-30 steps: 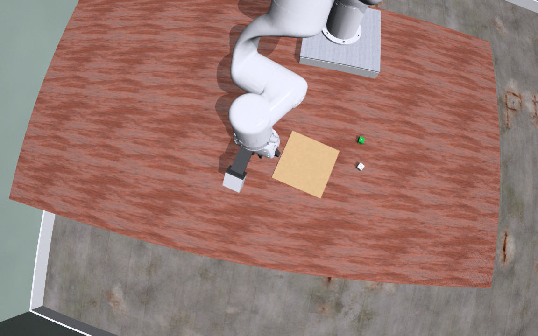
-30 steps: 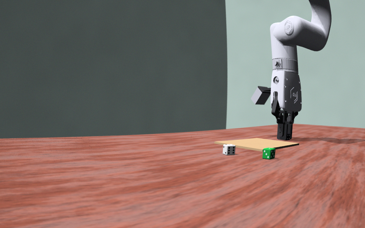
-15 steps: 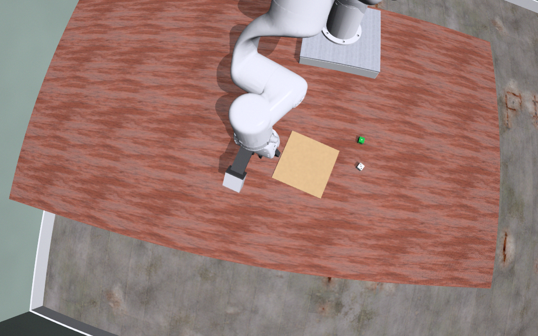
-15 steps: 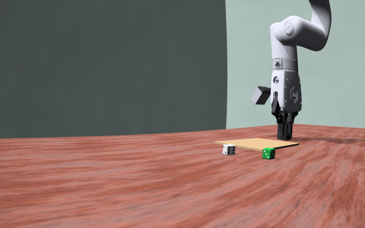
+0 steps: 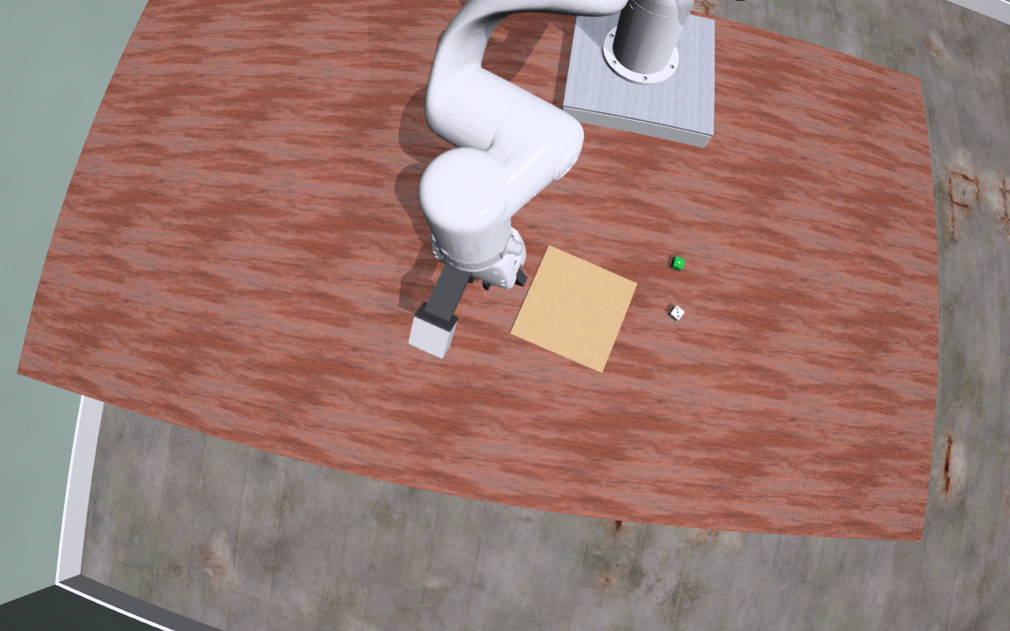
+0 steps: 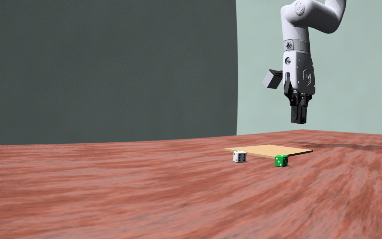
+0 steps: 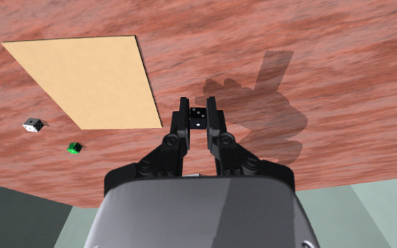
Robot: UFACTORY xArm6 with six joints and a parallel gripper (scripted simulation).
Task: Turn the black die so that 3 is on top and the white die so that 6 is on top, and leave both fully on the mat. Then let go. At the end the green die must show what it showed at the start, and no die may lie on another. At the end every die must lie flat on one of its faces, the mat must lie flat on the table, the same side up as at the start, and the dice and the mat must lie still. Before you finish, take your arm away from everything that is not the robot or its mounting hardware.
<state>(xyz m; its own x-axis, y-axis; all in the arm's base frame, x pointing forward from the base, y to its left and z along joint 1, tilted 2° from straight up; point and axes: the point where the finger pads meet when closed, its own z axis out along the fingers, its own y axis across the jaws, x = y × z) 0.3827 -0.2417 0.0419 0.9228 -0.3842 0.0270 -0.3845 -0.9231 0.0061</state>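
Right now the tan mat is 30 mm ahead of my hand, 130 mm to the left of it and 80 mm below it. From my hand the other things lie so: green die: 40 mm behind, 280 mm to the left, 70 mm below; then white die: 40 mm ahead, 280 mm to the left, 70 mm below; then black die: 10 mm behind, 10 mm below.
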